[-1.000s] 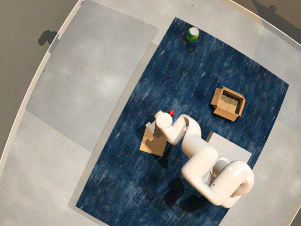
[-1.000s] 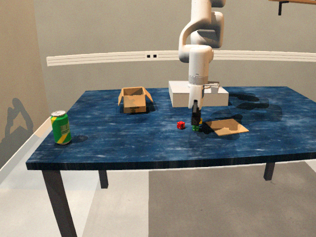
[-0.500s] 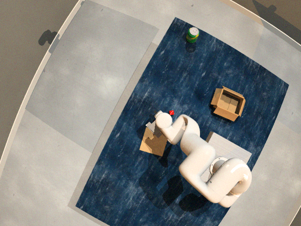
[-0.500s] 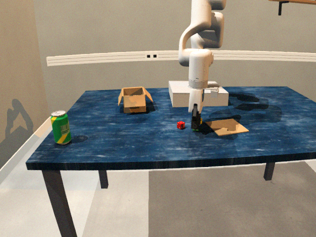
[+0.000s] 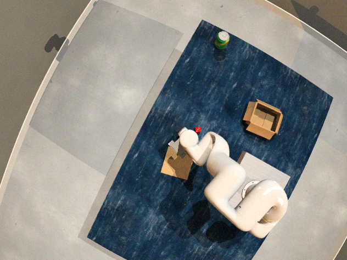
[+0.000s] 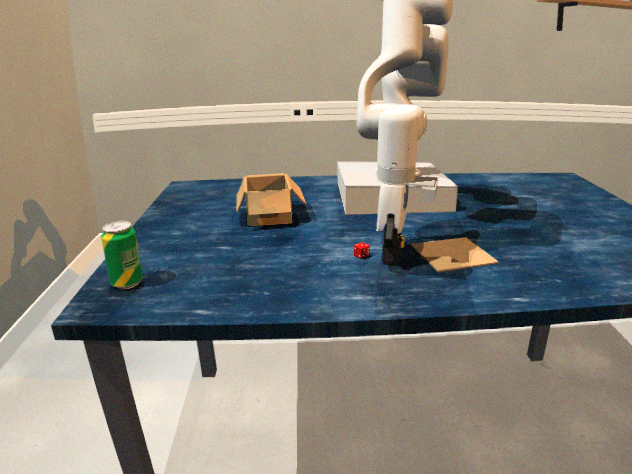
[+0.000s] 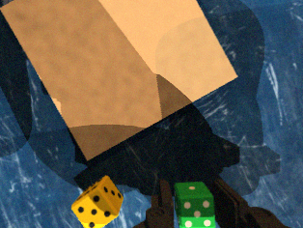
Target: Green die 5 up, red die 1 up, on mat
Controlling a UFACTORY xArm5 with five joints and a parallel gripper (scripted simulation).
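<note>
Now: hand 1 cm above the green die. Round my hand: red die (3 cm behind, 5 cm to the right, 1 cm below); mat (1 cm ahead, 14 cm to the left, 2 cm below); yellow die (6 cm behind, 3 cm to the left, 1 cm below).
</note>
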